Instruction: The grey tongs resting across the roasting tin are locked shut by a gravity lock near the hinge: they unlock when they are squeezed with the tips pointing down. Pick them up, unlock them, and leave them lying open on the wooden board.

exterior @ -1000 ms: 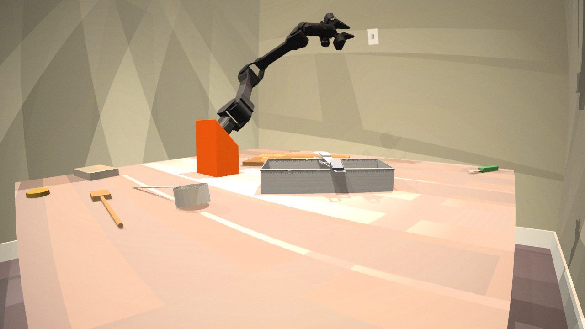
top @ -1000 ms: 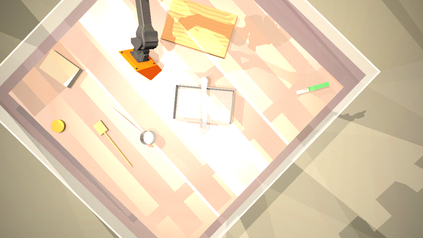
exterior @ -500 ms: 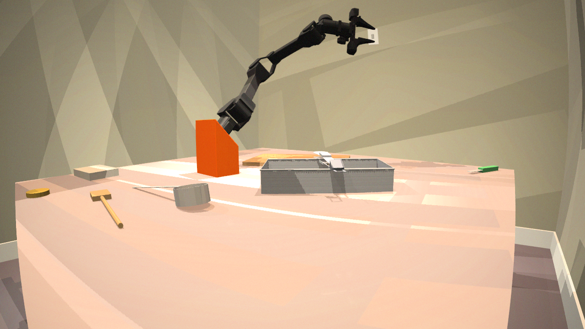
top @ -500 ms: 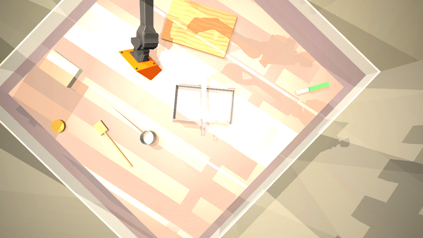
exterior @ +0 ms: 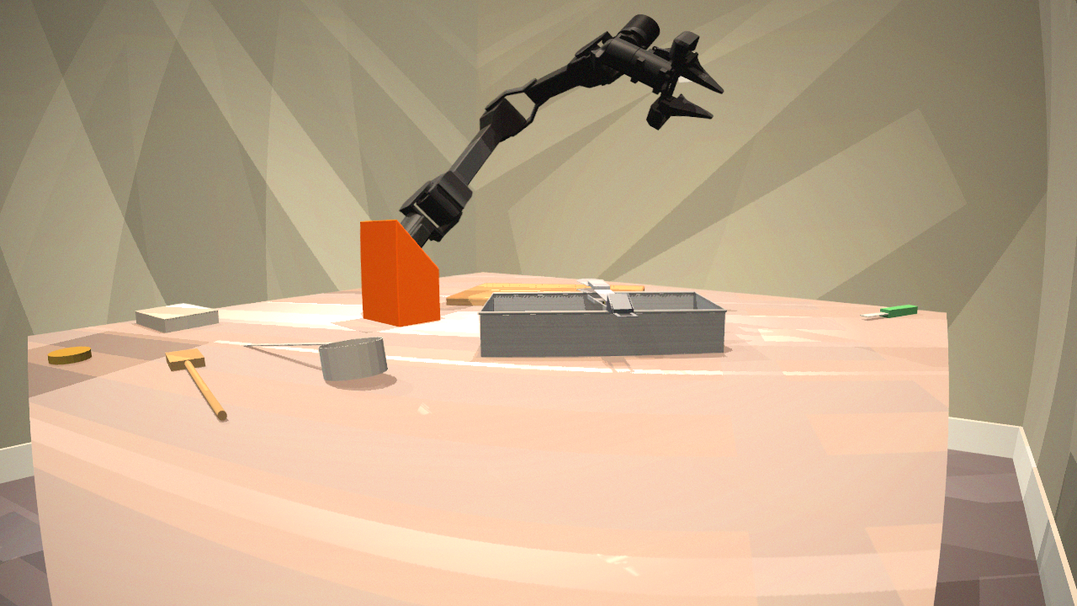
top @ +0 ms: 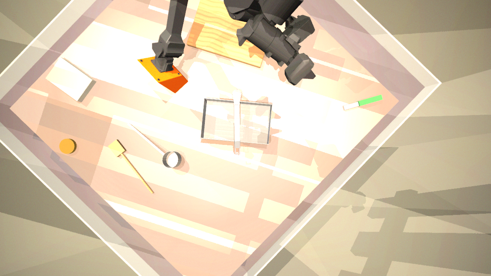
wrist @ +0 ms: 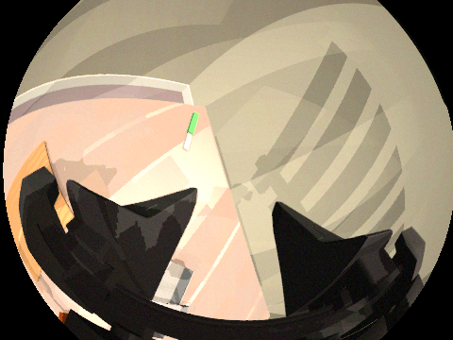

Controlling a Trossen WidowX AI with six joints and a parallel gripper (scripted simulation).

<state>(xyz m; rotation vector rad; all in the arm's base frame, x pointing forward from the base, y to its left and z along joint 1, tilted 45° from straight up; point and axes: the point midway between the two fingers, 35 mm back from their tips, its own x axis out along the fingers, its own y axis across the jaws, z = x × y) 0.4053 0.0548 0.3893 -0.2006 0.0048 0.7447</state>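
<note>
Now: the grey roasting tin 6 cm behind my gripper tip, 24 cm to the right of it and 33 cm below it. Also, from my gripper tip: pale block: 70 cm behind, 71 cm to the right, 34 cm below; wooden board: 40 cm behind, 1 cm to the left, 35 cm below; green-handled tool: 24 cm ahead, 26 cm to the left, 35 cm below.
</note>
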